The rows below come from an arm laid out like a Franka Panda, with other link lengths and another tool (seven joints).
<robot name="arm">
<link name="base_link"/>
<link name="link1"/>
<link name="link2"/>
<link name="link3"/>
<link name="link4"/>
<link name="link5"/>
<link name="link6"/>
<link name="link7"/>
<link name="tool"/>
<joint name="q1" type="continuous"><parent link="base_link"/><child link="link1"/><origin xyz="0 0 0.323" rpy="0 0 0"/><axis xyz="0 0 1"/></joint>
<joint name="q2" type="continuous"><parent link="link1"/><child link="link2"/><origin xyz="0 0 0" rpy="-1.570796 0 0"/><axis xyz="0 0 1"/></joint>
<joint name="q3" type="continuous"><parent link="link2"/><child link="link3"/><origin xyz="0 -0.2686 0" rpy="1.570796 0 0"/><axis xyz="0 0 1"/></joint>
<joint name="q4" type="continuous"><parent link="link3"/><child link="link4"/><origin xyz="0.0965 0 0" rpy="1.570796 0 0"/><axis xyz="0 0 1"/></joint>
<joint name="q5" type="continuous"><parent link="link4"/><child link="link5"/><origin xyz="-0.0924 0.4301 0" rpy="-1.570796 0 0"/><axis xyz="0 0 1"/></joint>
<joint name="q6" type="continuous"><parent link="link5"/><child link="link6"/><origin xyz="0 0 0" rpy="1.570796 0 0"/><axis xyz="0 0 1"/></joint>
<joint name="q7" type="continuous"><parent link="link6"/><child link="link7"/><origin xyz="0.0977 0 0" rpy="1.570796 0 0"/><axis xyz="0 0 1"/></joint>
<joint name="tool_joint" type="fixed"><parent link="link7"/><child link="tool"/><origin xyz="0.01 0.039 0.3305" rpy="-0.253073 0 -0.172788"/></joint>
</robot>
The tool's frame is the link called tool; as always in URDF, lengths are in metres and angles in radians. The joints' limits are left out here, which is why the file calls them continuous.
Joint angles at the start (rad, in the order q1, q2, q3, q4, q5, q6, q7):
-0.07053 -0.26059 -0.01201 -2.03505 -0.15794 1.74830 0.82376
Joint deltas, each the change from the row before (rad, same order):
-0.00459 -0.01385 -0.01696 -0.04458 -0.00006 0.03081 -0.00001
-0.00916 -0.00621 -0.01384 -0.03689 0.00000 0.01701 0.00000
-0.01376 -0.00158 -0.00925 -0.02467 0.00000 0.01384 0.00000
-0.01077 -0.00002 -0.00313 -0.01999 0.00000 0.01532 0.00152
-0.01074 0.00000 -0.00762 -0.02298 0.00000 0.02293 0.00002
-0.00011 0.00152 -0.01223 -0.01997 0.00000 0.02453 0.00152
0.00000 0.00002 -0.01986 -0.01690 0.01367 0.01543 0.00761
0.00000 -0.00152 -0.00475 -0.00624 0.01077 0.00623 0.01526
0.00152 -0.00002 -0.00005 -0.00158 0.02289 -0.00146 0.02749
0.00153 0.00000 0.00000 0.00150 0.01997 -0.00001 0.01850
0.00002 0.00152 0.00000 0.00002 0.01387 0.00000 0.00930
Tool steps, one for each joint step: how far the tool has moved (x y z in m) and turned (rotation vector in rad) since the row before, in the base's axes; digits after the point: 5 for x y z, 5 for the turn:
-0.00638 -0.00961 -0.01375 0.00576 -0.00016 -0.01612
-0.00960 -0.01000 -0.01474 0.00623 0.01337 -0.01968
-0.00729 -0.01023 -0.01102 0.00450 0.00898 -0.02041
-0.00428 -0.00593 -0.00919 0.00221 0.00435 -0.01290
-0.00376 -0.00786 -0.01038 0.00327 -0.00016 -0.01465
-0.00153 -0.00475 -0.00969 0.00392 -0.00357 -0.00981
-0.00444 -0.00379 -0.00906 0.01859 -0.00251 -0.02926
-0.00105 0.00169 -0.00278 0.01020 -0.00511 -0.02284
-0.00079 0.00823 -0.00212 0.01956 -0.00342 -0.03437
0.00109 0.00683 -0.00024 0.01667 -0.00621 -0.02428
0.00014 0.00427 -0.00136 0.01223 -0.00146 -0.01435

